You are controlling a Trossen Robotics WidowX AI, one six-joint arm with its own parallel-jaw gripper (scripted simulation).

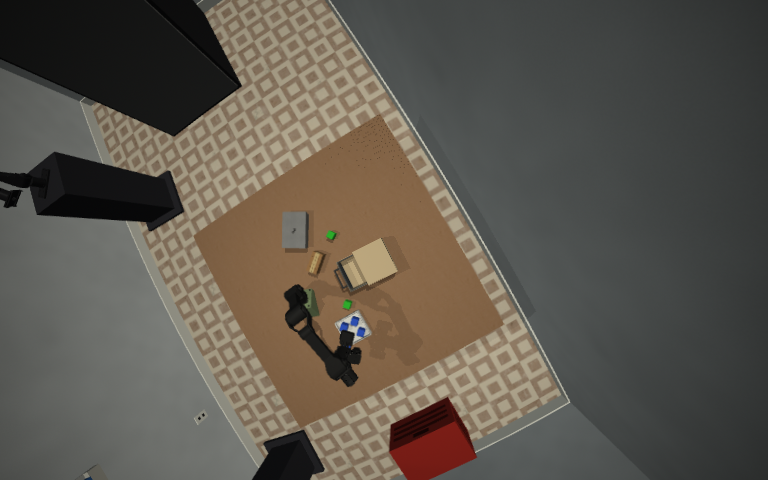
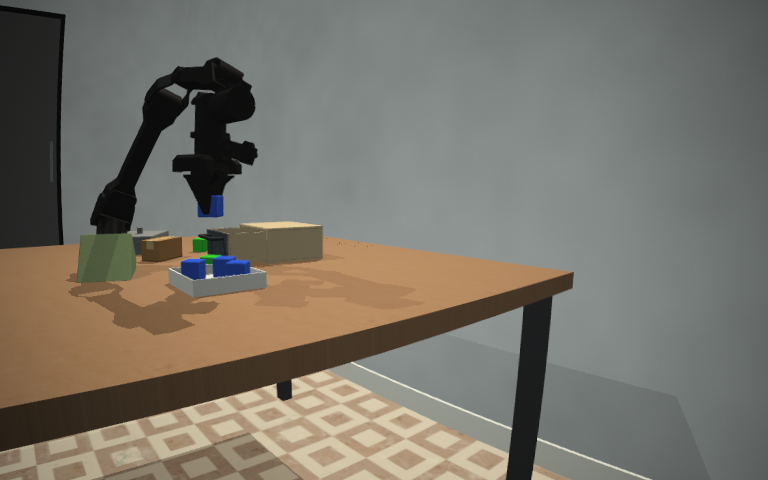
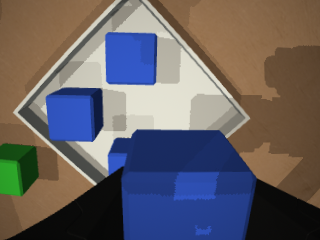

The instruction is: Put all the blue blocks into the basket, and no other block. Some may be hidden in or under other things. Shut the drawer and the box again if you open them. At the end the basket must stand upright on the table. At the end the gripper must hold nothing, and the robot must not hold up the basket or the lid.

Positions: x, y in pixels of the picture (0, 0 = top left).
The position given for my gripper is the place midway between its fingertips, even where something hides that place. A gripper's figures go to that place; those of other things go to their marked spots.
Labels:
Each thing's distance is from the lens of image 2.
my gripper [image 2: 210, 213]: 85 cm
white basket [image 2: 211, 286]: 82 cm

